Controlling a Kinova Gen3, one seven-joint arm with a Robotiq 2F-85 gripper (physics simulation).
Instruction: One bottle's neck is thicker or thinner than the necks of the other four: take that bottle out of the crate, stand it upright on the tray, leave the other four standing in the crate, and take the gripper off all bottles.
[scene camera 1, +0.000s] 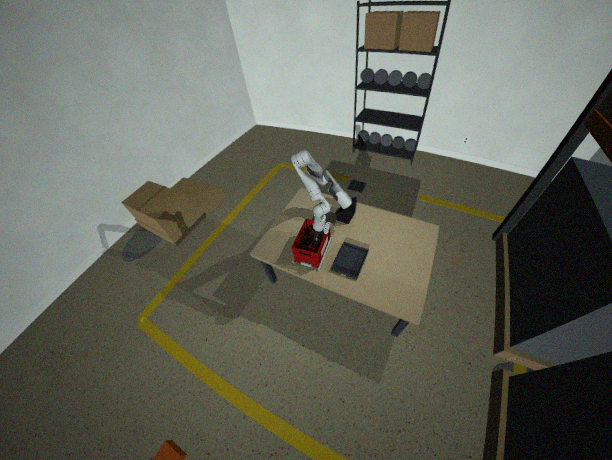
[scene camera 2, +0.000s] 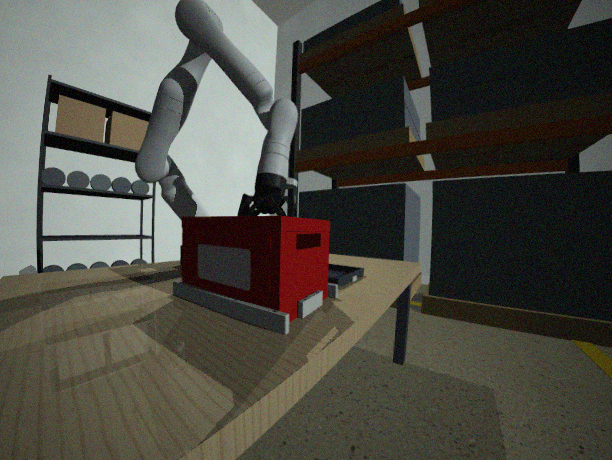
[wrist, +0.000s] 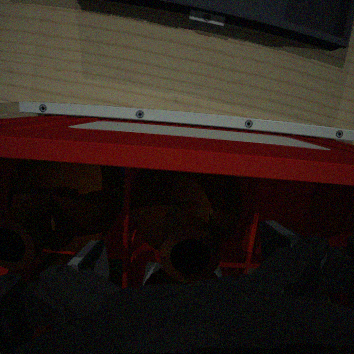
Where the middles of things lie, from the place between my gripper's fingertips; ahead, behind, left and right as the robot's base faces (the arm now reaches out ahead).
Labels:
Now: the dark tray (scene camera 1: 349, 261) 1 cm behind my hand, 25 cm to the left of it and 12 cm below it.

